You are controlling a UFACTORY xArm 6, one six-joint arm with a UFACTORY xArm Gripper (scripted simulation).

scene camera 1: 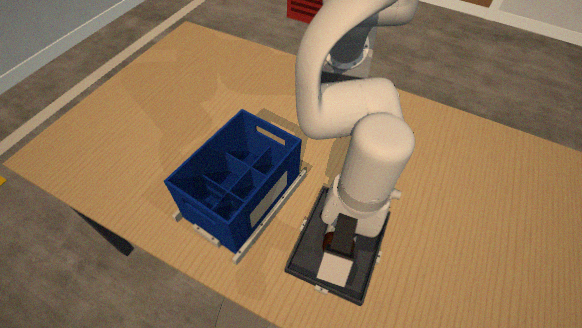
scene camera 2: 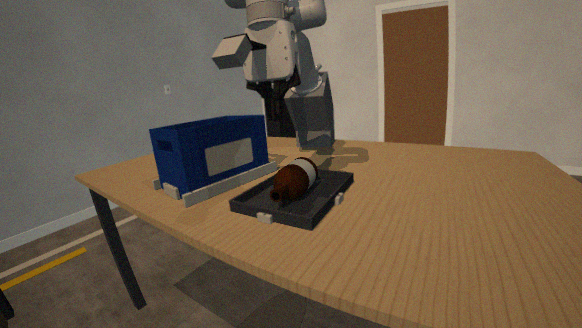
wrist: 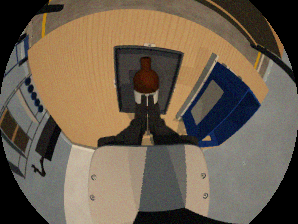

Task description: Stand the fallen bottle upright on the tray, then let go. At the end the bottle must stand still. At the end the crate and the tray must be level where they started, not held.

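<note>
Brown bottle, blue crate, dark tray in the pictures. My gripper there too, wrist view included.
</note>
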